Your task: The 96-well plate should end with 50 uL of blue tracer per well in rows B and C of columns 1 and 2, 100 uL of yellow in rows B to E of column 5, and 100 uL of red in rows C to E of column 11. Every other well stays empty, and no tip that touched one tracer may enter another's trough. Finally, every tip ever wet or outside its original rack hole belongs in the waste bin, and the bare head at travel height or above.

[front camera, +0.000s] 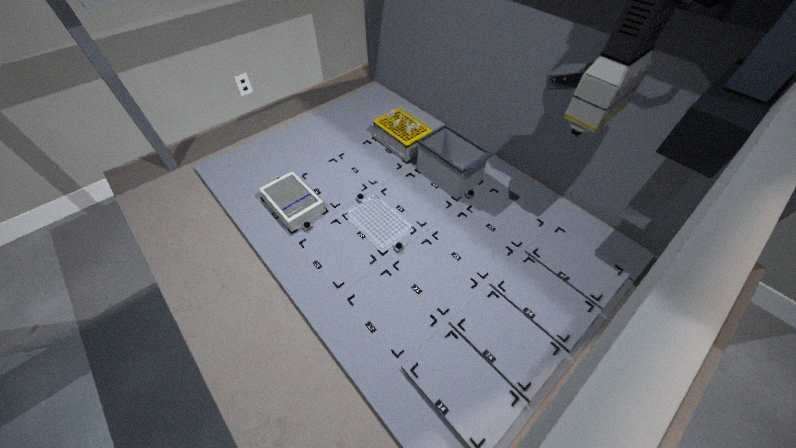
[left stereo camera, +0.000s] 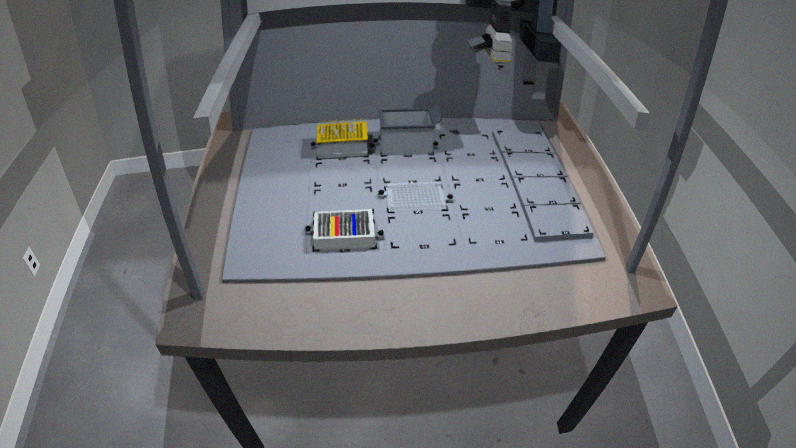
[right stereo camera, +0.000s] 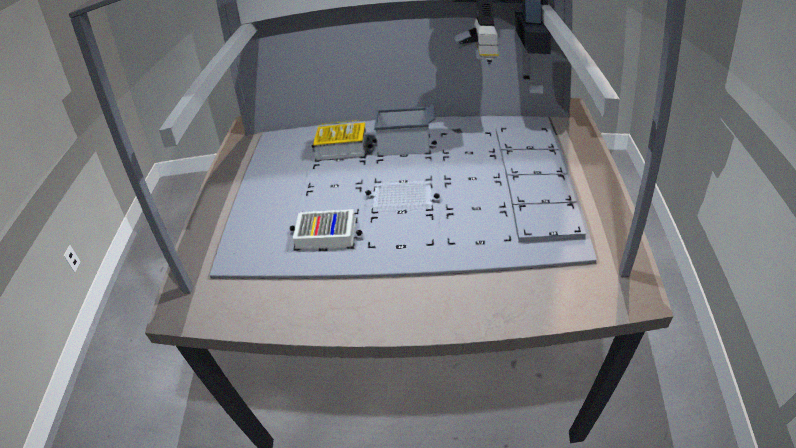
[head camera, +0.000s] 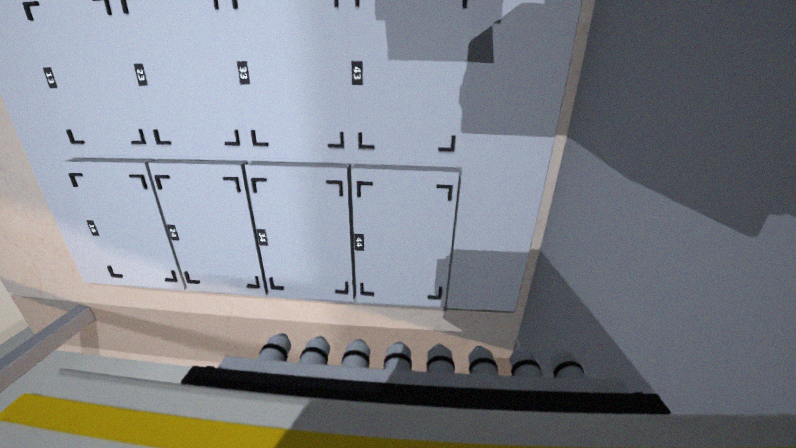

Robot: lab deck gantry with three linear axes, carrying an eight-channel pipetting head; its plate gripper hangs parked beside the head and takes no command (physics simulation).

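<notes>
The eight-channel head hangs high at the back right. Its nozzles are bare in the head camera. The plate gripper's fingers cannot be made out. The clear 96-well plate lies mid-deck; no colour is discernible in its wells. The white trough block stands front left, with yellow, red and blue strips. The yellow-topped tip rack stands back left with pale tips in part of it. The grey waste bin is beside it.
Small dark posts stand beside the labware, such as one by the plate. Raised panels with thin dividers line the deck's right side. Gantry rails run above both sides of the deck. A grey wall stands behind.
</notes>
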